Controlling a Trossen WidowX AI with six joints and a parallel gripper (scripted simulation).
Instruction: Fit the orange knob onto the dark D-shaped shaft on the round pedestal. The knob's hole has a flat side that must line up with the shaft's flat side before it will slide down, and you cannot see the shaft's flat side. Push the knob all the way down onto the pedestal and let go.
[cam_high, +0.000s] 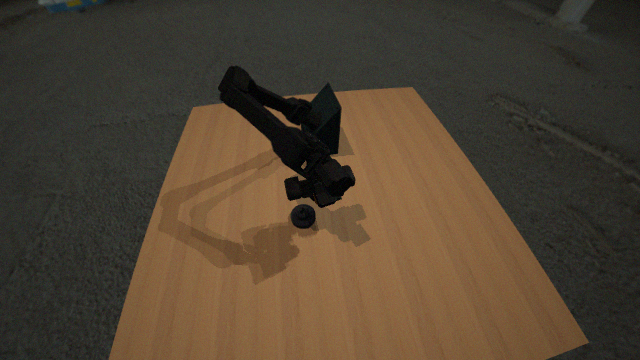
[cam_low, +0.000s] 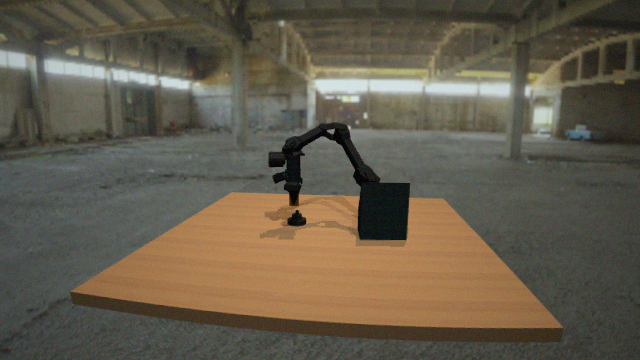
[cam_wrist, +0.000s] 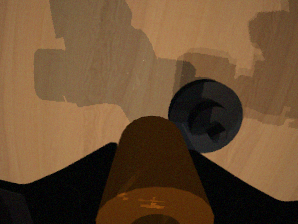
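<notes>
Right now the dark round pedestal is 60 mm to the right of my gripper tip and 80 mm below it. From my gripper tip the other things lie so: orange knob (20 mm above).
</notes>
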